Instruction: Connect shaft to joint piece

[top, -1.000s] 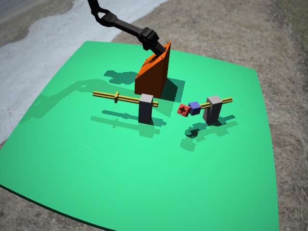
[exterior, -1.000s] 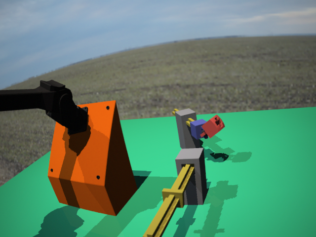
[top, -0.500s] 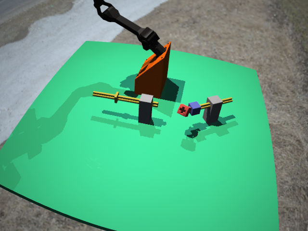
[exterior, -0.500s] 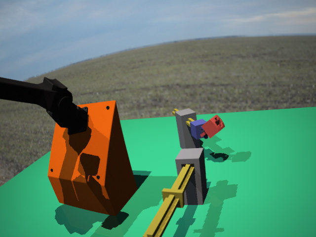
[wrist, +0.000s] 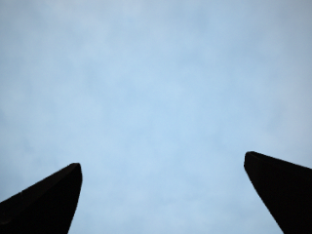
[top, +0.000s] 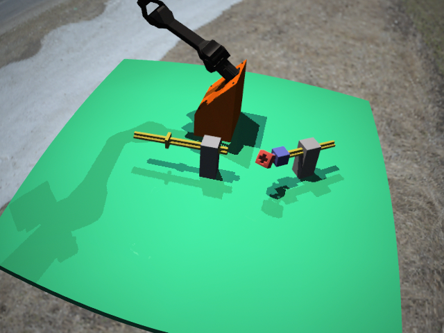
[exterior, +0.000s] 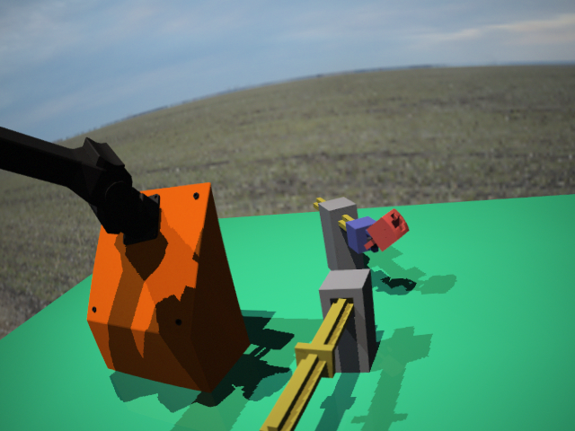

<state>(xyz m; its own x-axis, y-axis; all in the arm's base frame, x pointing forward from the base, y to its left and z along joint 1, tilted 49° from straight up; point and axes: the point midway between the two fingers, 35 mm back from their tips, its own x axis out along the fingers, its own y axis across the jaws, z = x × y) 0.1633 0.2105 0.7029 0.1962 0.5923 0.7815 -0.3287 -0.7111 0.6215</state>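
Now: gripper tip 760 mm above the red joint piece, 530 mm to the right of it and 220 mm short of it.
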